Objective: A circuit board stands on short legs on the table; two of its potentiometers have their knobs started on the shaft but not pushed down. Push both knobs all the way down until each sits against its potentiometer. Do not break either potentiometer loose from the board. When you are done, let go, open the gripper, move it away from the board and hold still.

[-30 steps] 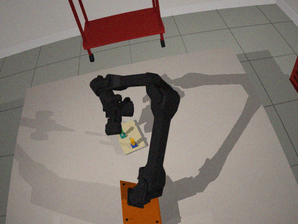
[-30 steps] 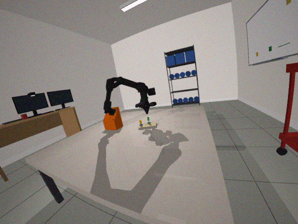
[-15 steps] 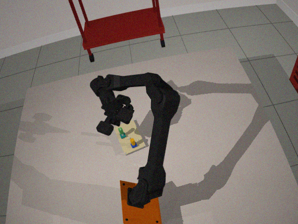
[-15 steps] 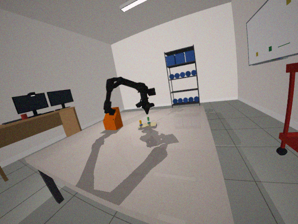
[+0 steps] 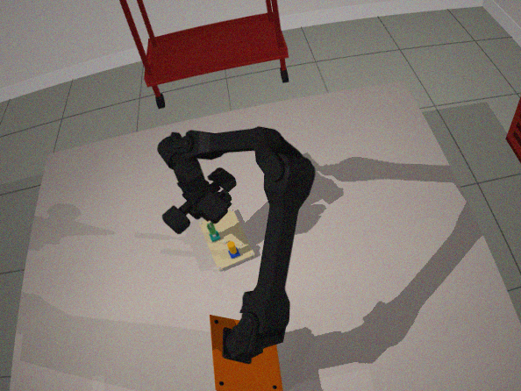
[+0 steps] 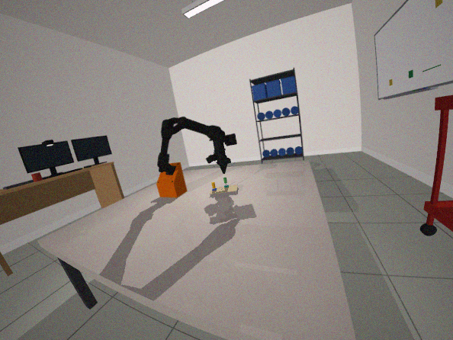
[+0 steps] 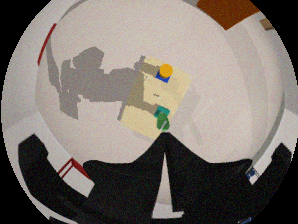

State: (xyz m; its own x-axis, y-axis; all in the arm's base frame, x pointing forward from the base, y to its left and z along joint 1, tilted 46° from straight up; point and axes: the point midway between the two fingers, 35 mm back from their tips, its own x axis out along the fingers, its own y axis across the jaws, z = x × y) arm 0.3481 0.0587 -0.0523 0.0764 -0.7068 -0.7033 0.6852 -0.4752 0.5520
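My gripper tip is now 4 cm above the green knob. The rest, counted from my gripper tip: orange knob: 6 cm below, 5 cm to the right, 5 cm behind.
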